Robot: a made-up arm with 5 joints. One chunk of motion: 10 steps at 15 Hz.
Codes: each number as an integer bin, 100 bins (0 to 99) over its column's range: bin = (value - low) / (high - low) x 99, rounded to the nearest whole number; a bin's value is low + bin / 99 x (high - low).
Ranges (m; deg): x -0.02..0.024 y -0.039..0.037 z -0.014..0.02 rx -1.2..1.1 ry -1.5..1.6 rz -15..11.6
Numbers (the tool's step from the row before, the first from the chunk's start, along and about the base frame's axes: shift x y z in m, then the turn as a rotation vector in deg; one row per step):
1: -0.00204 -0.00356 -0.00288 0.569 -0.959 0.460
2: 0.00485 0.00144 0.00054 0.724 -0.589 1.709
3: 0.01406 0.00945 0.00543 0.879 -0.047 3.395
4: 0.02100 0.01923 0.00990 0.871 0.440 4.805
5: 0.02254 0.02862 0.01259 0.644 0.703 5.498
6: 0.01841 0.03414 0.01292 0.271 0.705 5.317
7: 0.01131 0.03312 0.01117 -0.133 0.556 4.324
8: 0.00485 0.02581 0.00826 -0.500 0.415 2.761
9: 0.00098 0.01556 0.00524 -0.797 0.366 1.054
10: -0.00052 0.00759 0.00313 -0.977 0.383 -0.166
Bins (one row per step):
1: 40 46 32 76 17 58
2: 56 53 42 83 29 62
3: 77 63 57 89 46 68
4: 92 76 70 89 62 74
5: 96 88 77 79 70 76
6: 86 95 78 63 70 76
7: 70 94 73 46 66 72
8: 56 84 65 30 61 66
9: 47 71 56 17 60 60
10: 44 61 50 10 60 55

